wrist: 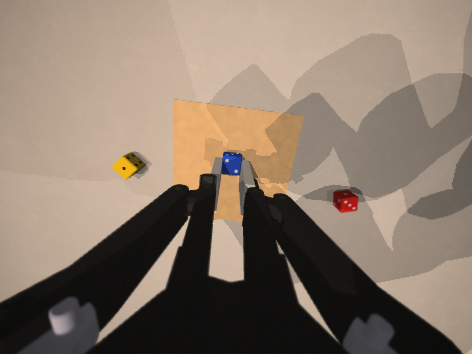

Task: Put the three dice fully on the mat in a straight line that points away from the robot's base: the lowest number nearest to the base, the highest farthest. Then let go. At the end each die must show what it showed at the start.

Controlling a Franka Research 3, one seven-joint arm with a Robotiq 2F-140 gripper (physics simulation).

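Note:
My gripper [230, 170] is shut on a blue die [232, 164] and holds it over the orange mat [195, 120]; how high above the mat is hard to tell. The die's face toward the camera shows two white pips. A yellow die [128, 166] lies on the table left of the mat, with one black pip on its nearest face and several on another. A red die [345, 201] lies on the table right of the mat, with three white pips in a diagonal on one face. My fingers hide part of the mat's near side.
Large dark shadows fall across the right side of the table [100, 60] and over part of the mat. The gripper's black linkages cover the lower middle of the view, between the yellow die and the red die.

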